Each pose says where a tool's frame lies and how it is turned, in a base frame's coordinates. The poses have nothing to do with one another.
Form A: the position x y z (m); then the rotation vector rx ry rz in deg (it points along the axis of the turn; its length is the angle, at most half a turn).
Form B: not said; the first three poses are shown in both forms.
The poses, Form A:
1: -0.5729 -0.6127 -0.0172 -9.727 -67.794 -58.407
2: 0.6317 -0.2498 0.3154 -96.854 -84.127 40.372
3: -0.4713 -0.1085 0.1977 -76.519 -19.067 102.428
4: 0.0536 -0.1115 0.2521 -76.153 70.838 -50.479
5: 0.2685 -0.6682 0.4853 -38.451 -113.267 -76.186
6: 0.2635 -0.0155 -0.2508 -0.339 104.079 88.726
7: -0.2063 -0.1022 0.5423 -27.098 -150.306 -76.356
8: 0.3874 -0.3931 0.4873 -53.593 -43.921 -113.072
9: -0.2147 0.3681 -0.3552 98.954 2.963 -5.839
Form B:
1: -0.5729 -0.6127 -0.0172 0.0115 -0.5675 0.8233 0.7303 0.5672 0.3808
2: 0.6317 -0.2498 0.3154 0.1813 0.9803 0.0785 0.5520 -0.0353 -0.8331
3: -0.4713 -0.1085 0.1977 -0.0608 0.7560 -0.6517 -0.4709 -0.5974 -0.6491
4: 0.0536 -0.1115 0.2521 0.1892 -0.9718 -0.1406 -0.1843 0.1055 -0.9772
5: 0.2685 -0.6682 0.4853 -0.6548 0.0547 0.7539 0.7188 0.3533 0.5987
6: 0.2635 -0.0155 -0.2508 -0.7285 0.4411 -0.5241 -0.4476 0.2725 0.8517
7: -0.2063 -0.1022 0.5423 -0.9370 0.2057 0.2825 0.3494 0.5526 0.7566
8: 0.3874 -0.3931 0.4873 -0.4032 -0.4030 0.8216 0.8519 -0.4931 0.1762
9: -0.2147 0.3681 -0.3552 0.9949 -0.0236 -0.0976 0.0927 -0.1583 0.9830
